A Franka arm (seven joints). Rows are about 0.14 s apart.
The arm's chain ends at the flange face. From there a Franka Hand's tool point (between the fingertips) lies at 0.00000 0.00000 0.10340 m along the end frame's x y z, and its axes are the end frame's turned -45 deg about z.
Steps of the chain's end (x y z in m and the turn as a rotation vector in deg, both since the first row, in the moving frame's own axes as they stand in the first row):
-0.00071 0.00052 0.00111 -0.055 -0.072 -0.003
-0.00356 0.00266 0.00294 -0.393 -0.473 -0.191
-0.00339 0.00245 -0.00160 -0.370 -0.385 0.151
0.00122 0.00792 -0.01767 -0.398 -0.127 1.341
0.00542 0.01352 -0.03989 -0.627 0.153 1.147
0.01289 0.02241 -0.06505 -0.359 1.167 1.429
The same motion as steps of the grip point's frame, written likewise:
-0.00103 -0.00016 0.00111 0.012 -0.090 -0.003
-0.00550 -0.00074 0.00293 0.057 -0.612 -0.191
-0.00509 -0.00069 -0.00160 0.011 -0.534 0.151
-0.00541 0.00680 -0.01767 -0.192 -0.371 1.341
-0.00634 0.01438 -0.03990 -0.552 -0.335 1.147
-0.00573 0.02692 -0.06507 -1.079 0.571 1.429

